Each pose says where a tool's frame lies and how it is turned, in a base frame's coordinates. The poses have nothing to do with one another.
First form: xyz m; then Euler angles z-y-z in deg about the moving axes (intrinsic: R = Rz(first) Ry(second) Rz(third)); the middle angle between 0 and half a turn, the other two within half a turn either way.
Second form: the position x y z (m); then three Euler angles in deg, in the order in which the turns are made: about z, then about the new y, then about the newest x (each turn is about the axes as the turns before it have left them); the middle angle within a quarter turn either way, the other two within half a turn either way. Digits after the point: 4 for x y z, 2 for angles.
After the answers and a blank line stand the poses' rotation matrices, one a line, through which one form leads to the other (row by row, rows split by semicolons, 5 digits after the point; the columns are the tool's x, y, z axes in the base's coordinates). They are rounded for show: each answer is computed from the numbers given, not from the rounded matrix.
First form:
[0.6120 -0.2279 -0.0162 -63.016 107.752 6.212]
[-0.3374 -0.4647 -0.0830 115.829 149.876 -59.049]
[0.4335 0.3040 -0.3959 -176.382 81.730 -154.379]
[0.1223 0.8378 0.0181 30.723 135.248 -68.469]
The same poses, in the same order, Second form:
[0.6120 -0.2279 -0.0162 97.34 71.23 161.32]
[-0.3374 -0.4647 -0.0830 -1.59 14.96 -153.54]
[0.4335 0.3040 -0.3959 76.92 -63.16 -71.42]
[0.1223 0.8378 0.0181 -74.93 14.97 -137.32]

-0.04111 0.90087 0.43214; 0.31921 0.42168 -0.84870; -0.94679 0.10306 -0.30490
0.96574 -0.13974 -0.21866; -0.02675 -0.89175 0.45174; -0.25812 -0.43041 -0.86494
0.10215 -0.11897 -0.98763; 0.43974 0.89595 -0.06245; 0.89230 -0.42792 0.14384
0.25119 -0.75539 0.60523; -0.93281 -0.02200 0.35969; -0.25839 -0.65491 -0.71016

